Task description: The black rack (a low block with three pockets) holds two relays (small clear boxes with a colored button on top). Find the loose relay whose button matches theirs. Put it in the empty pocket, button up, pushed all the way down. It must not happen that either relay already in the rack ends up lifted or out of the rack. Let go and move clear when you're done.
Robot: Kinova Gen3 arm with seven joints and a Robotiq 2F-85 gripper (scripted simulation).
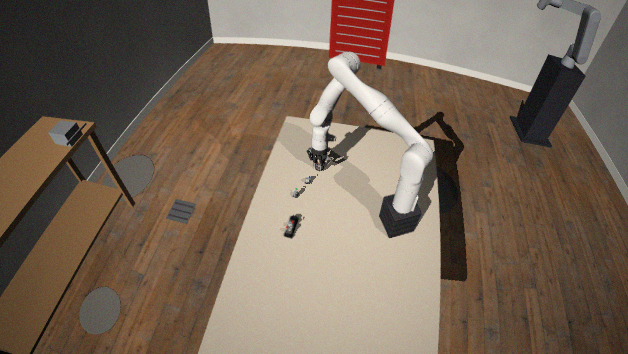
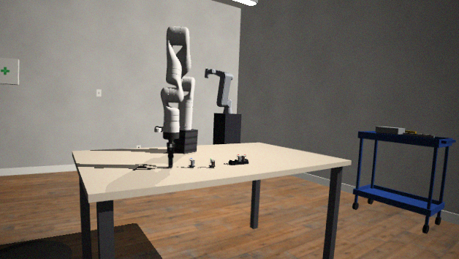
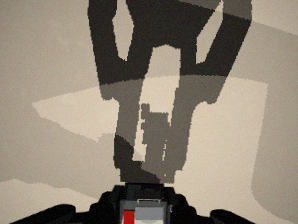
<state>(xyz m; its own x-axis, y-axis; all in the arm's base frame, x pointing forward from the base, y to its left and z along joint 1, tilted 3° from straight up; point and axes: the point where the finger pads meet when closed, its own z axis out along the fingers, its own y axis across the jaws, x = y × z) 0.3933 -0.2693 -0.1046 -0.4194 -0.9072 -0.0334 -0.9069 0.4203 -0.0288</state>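
Right now my hand is 9 cm to the right of the relay, 4 cm short of it and 1 cm above it.
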